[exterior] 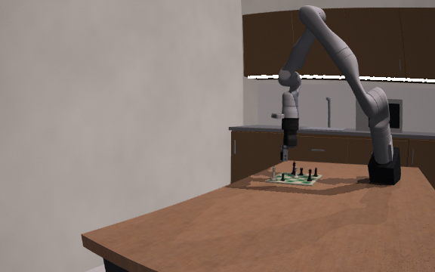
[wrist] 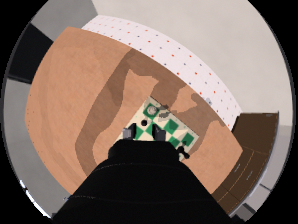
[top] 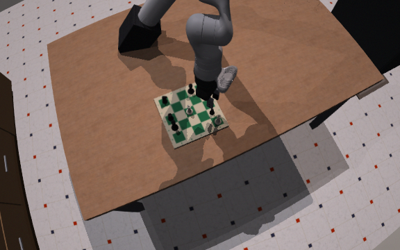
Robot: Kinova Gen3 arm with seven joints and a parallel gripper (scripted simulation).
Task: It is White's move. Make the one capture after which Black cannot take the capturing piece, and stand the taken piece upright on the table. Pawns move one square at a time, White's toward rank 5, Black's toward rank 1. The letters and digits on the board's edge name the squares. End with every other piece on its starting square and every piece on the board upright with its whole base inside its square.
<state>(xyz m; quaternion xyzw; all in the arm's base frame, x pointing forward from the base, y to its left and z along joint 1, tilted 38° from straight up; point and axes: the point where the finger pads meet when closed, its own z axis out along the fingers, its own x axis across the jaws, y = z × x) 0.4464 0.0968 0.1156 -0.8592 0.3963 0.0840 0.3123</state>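
My hand is 3 cm past the cream chessboard, 8 cm to the left of it and 11 cm above it.
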